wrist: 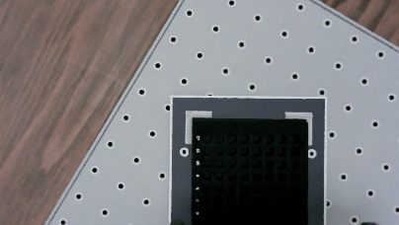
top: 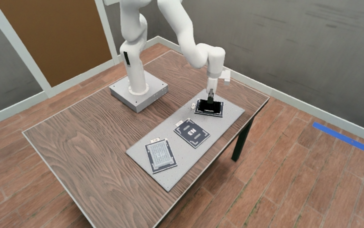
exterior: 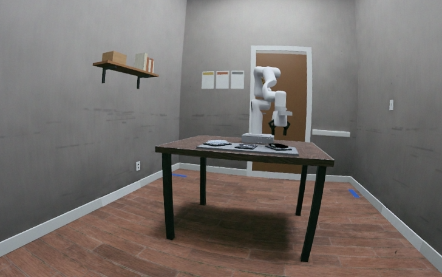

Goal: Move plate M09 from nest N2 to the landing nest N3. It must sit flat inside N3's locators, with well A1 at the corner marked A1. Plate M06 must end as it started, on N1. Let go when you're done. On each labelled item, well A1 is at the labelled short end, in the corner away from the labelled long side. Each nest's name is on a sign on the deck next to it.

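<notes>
My gripper is now 80 mm above the black well plate. From my hand the other things lie so: pale translucent well plate 20 mm ahead, 420 mm to the right, 80 mm below.
</notes>
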